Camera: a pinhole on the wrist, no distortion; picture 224 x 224 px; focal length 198.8 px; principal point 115.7 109.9 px. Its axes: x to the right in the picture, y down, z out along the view. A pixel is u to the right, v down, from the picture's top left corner.
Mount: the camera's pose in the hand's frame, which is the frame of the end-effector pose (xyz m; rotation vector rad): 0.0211 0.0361 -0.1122 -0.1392 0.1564 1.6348
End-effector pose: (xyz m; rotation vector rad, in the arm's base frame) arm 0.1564 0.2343 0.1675 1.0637 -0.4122 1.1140
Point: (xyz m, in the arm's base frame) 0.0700 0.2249 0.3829
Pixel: 200 22
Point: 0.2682 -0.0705 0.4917
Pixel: 79 74
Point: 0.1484 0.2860 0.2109
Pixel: 59 34
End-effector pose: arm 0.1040 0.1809 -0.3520 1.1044 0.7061 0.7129
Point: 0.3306 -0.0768 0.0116
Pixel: 154 161
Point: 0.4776 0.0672 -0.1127
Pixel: 113 85
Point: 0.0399 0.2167 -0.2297
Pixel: outside the picture
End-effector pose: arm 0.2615 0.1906 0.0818 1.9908 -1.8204 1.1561
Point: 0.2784 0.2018 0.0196
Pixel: 40 214
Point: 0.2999 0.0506 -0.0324
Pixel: 77 109
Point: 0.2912 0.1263 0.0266
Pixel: 47 127
